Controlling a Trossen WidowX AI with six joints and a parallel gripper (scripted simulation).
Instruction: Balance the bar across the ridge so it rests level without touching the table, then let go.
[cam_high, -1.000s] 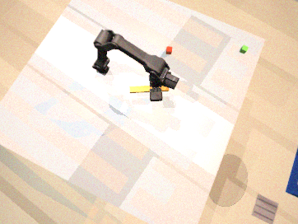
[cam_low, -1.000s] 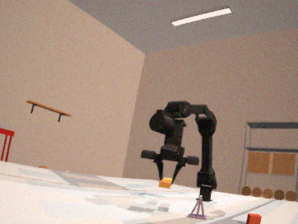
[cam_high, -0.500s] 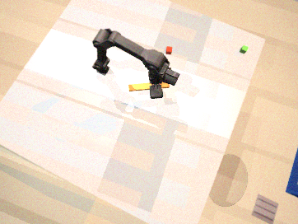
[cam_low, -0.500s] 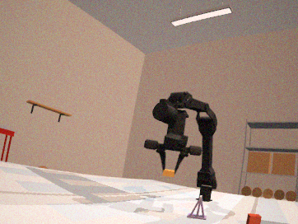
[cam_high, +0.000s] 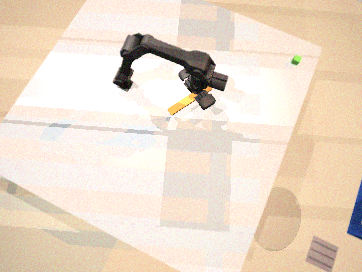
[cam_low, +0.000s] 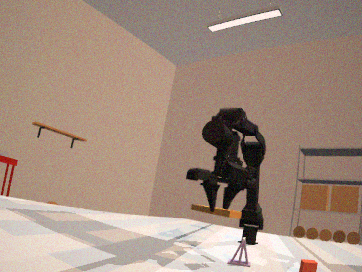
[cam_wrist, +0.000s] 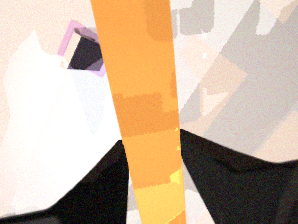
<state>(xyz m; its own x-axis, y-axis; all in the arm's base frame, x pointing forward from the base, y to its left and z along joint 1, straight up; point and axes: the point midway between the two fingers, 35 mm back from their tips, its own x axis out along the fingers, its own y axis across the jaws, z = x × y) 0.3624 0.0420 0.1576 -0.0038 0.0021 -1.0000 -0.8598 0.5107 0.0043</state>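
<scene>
Right now the orange bar is 20 mm to the right of my gripper tip and 10 mm behind it. The rest, counted from my gripper tip: red block (240 mm to the left, 110 mm below, 50 mm behind); green cube (460 mm to the left, 380 mm ahead, 110 mm below).
</scene>
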